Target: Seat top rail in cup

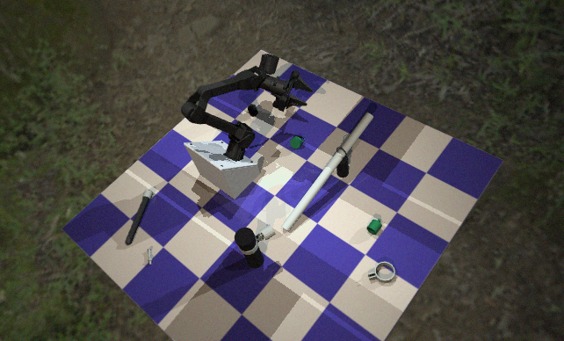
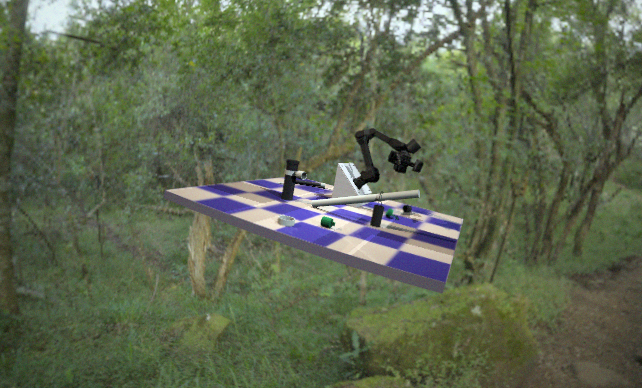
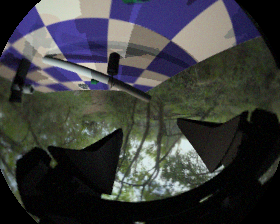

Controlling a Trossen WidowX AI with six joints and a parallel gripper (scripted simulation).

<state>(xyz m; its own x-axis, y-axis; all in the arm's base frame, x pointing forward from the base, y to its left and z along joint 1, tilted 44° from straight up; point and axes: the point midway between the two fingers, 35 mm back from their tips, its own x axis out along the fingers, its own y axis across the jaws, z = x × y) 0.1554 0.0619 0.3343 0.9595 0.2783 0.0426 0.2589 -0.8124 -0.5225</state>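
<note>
My gripper tip is 100 mm short of the brace band, 540 mm to the left of it and 140 mm above it. Also, from my gripper tip: small bolt (300 mm behind, 770 mm to the right, 280 mm below); then loop cap (180 mm ahead, 80 mm to the right, 180 mm below).
</note>
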